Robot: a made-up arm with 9 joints. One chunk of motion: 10 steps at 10 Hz.
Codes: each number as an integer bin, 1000 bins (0 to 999) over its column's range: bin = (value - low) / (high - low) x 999, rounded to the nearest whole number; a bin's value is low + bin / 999 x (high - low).
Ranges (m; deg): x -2.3..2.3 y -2.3..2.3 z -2.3..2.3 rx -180..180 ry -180..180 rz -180..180
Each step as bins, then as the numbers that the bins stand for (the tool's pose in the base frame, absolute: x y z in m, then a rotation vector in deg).
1 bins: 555 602 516 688 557 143
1 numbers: 0.2556 0.4720 0.0760 67.93 20.72 -128.47
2 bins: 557 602 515 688 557 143
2 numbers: 0.2648 0.4720 0.0714 67.93 20.72 -128.47
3 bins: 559 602 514 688 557 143
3 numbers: 0.2740 0.4720 0.0668 67.93 20.72 -128.47
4 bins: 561 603 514 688 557 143
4 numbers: 0.2832 0.4766 0.0668 67.93 20.72 -128.47
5 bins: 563 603 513 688 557 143
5 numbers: 0.2924 0.4766 0.0622 67.93 20.72 -128.47
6 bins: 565 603 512 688 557 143
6 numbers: 0.3016 0.4766 0.0576 67.93 20.72 -128.47
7 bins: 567 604 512 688 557 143
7 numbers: 0.3108 0.4812 0.0576 67.93 20.72 -128.47
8 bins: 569 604 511 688 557 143
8 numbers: 0.3200 0.4812 0.0530 67.93 20.72 -128.47
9 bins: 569 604 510 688 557 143
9 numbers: 0.3200 0.4812 0.0483 67.93 20.72 -128.47
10 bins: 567 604 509 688 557 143
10 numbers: 0.3108 0.4812 0.0437 67.93 20.72 -128.47
